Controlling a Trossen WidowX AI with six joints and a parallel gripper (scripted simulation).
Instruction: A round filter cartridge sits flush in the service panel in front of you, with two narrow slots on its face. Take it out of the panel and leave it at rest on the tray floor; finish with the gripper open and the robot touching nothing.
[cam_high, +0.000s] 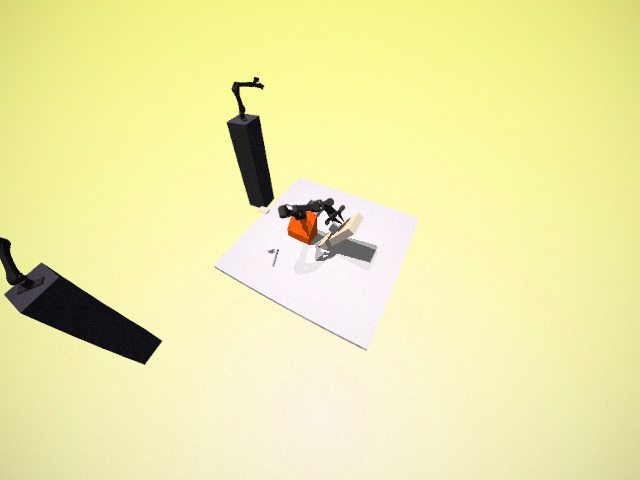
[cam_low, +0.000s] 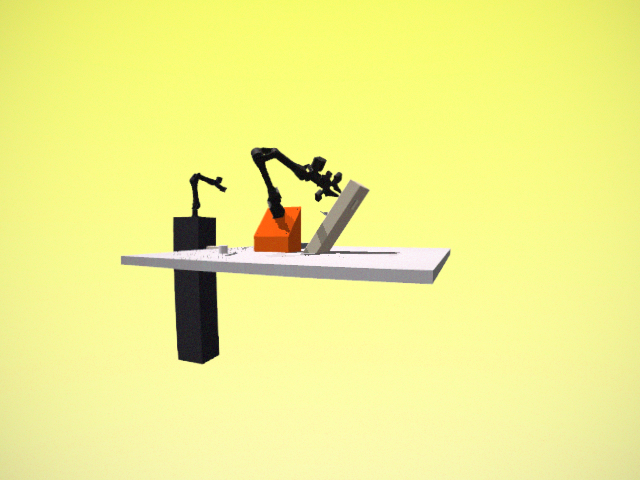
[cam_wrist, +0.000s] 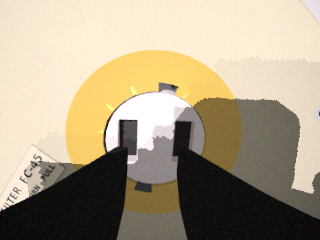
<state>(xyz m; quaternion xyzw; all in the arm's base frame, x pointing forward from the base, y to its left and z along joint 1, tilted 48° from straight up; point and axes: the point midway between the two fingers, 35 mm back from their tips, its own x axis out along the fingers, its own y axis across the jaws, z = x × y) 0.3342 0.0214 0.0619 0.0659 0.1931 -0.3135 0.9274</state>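
The white round filter cartridge lies 3 cm ahead of my gripper tip and 2 cm below it. Also, from my gripper tip: beige service panel (10 cm below, 2 cm behind); grey square tray (39 cm behind, 32 cm to the left, 27 cm below).
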